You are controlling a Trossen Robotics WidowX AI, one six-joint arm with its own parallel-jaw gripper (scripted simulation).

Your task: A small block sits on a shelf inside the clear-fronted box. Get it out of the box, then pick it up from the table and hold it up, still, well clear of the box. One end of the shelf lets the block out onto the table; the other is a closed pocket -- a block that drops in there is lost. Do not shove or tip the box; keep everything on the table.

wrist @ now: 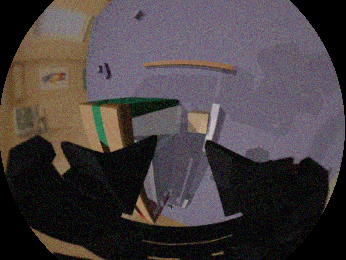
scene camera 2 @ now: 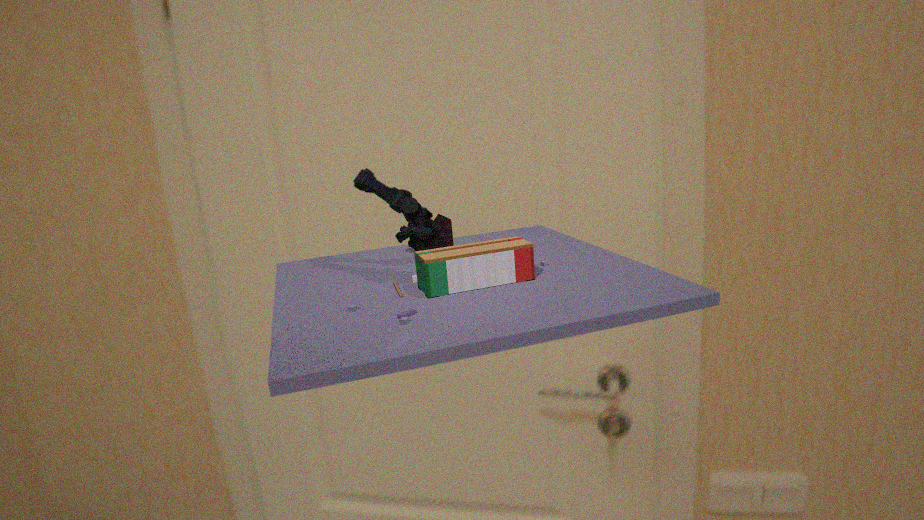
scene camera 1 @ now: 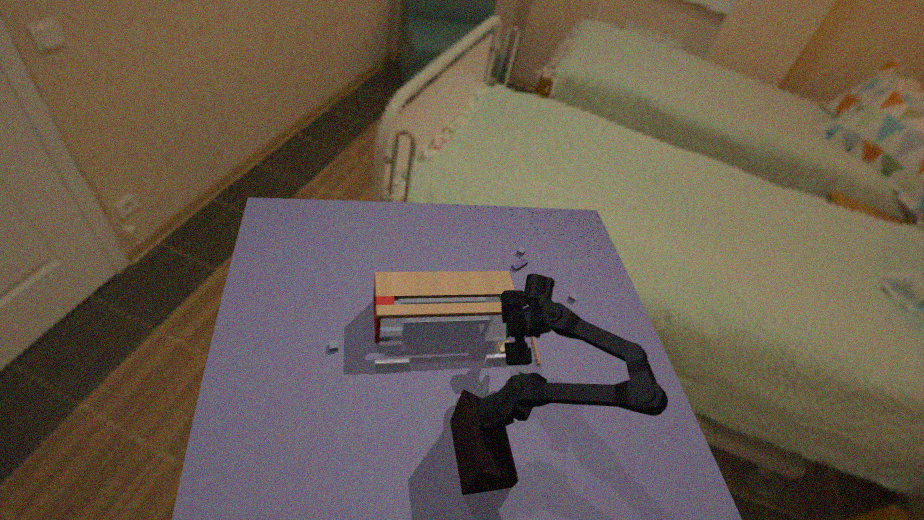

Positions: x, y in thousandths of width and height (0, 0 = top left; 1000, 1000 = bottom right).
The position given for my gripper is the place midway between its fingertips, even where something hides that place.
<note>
I see my gripper (scene camera 1: 547, 641) and a box (scene camera 1: 441, 589).
The box also shows in the wrist view (wrist: 319, 479) and in scene camera 2 (scene camera 2: 477, 522). My gripper is seen too in the wrist view (wrist: 525, 544) and in scene camera 2 (scene camera 2: 459, 501).
</note>
